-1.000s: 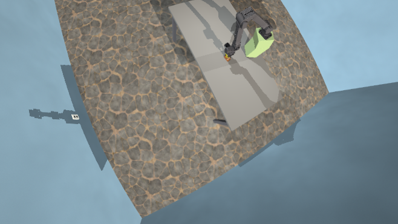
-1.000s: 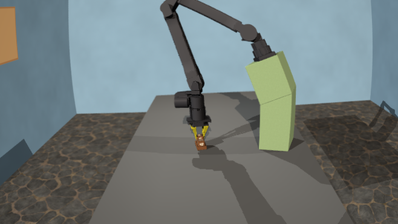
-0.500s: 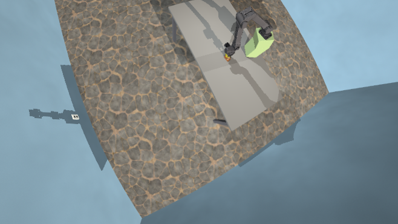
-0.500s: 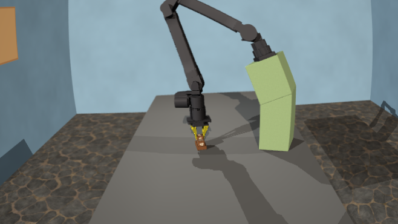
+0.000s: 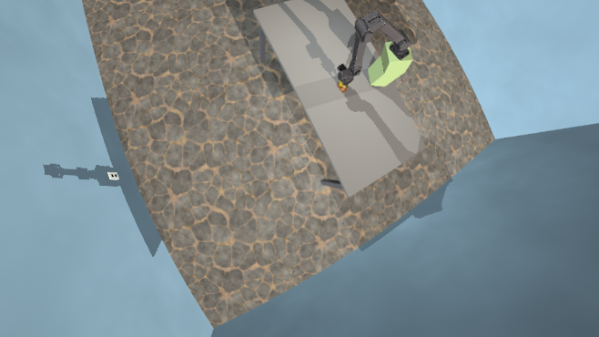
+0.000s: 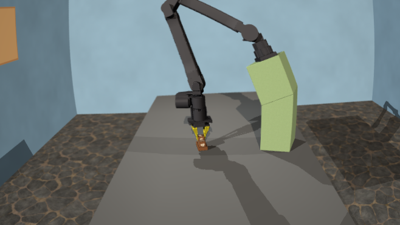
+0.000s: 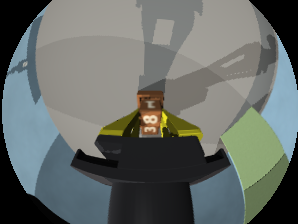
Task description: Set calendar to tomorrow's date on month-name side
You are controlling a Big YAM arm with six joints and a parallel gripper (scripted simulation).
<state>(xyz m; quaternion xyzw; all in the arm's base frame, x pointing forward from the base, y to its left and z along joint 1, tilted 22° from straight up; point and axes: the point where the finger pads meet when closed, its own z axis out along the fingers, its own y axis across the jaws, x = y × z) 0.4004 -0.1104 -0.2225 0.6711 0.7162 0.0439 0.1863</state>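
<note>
Right now the brown number cube is right at my hand. The rest, counted from my hand: calendar tray 2 cm to the left, 3 cm below.
</note>
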